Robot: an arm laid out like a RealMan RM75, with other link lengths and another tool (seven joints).
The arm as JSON. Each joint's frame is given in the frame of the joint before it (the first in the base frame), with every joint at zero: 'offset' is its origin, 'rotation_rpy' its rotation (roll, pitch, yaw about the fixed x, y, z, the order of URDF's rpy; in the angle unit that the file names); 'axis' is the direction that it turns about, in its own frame. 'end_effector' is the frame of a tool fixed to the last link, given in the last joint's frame.
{
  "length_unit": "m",
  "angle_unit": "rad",
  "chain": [
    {
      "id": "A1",
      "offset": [
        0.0,
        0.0,
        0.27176
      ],
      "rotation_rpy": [
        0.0,
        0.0,
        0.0
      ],
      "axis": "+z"
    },
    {
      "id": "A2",
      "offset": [
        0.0,
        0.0,
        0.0
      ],
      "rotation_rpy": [
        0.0,
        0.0,
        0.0
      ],
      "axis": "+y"
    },
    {
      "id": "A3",
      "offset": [
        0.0,
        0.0,
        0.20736
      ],
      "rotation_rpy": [
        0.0,
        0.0,
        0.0
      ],
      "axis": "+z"
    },
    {
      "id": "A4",
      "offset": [
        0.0,
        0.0,
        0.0
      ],
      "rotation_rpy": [
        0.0,
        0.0,
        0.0
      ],
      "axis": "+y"
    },
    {
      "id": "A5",
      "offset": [
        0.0,
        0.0,
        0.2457
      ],
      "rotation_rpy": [
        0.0,
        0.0,
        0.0
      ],
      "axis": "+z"
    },
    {
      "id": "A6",
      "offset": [
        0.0,
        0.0,
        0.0
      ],
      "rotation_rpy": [
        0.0,
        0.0,
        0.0
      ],
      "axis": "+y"
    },
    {
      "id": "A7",
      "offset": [
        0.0,
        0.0,
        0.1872
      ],
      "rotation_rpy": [
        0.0,
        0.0,
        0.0
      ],
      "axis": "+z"
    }
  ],
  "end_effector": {
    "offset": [
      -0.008,
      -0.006,
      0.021
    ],
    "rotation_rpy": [
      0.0,
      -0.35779,
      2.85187
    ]
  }
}
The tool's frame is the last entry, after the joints.
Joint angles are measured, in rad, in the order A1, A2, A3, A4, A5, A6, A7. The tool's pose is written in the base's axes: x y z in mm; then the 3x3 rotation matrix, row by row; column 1 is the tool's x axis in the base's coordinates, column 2 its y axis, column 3 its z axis. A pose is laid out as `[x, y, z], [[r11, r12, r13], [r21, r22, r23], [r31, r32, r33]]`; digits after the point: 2 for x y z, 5 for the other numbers.
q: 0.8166, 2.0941, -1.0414, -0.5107, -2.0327, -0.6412, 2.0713
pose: [208.57, 504.95, -34.96], [[-0.73280, 0.58804, 0.34237], [0.67685, 0.57822, 0.45557], [0.06992, 0.56557, -0.82173]]
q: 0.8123, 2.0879, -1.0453, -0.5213, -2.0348, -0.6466, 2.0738
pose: [208.70, 506.41, -30.60], [[-0.73682, 0.58178, 0.34443], [0.67262, 0.57921, 0.46054], [0.06843, 0.57100, -0.81809]]
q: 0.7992, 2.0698, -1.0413, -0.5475, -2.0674, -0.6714, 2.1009
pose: [213.99, 508.25, -18.46], [[-0.73519, 0.57507, 0.35887], [0.67533, 0.57567, 0.46101], [0.05852, 0.58128, -0.81159]]
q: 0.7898, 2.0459, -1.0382, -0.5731, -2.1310, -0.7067, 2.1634
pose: [222.26, 508.80, -5.65], [[-0.72123, 0.57354, 0.38843], [0.69186, 0.56879, 0.44475], [0.03415, 0.58951, -0.80704]]
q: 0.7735, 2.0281, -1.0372, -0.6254, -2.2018, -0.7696, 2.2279
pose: [225.80, 506.65, 6.65], [[-0.71381, 0.56554, 0.41310], [0.70034, 0.57721, 0.41994], [-0.00095, 0.58906, -0.80809]]
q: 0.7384, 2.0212, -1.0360, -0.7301, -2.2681, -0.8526, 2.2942
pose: [222.88, 503.50, 24.02], [[-0.71368, 0.55478, 0.42764], [0.70002, 0.58684, 0.40694], [-0.02520, 0.58978, -0.80717]]
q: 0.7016, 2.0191, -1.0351, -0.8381, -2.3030, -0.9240, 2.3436
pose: [216.25, 500.49, 41.75], [[-0.71767, 0.54833, 0.42928], [0.69576, 0.59055, 0.40886], [-0.02932, 0.59211, -0.80533]]
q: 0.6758, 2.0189, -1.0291, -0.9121, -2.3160, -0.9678, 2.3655
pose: [211.03, 498.40, 55.22], [[-0.72369, 0.54297, 0.42597], [0.68970, 0.59071, 0.41878], [-0.02424, 0.59686, -0.80198]]
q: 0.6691, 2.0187, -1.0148, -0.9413, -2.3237, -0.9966, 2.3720
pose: [208.80, 496.95, 61.80], [[-0.72509, 0.54392, 0.42238], [0.68831, 0.59200, 0.41924], [-0.02202, 0.59471, -0.80364]]
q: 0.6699, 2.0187, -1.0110, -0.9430, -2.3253, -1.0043, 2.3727
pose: [208.49, 496.33, 62.03], [[-0.72459, 0.54544, 0.42126], [0.68878, 0.59395, 0.41571], [-0.02347, 0.59137, -0.80606]]
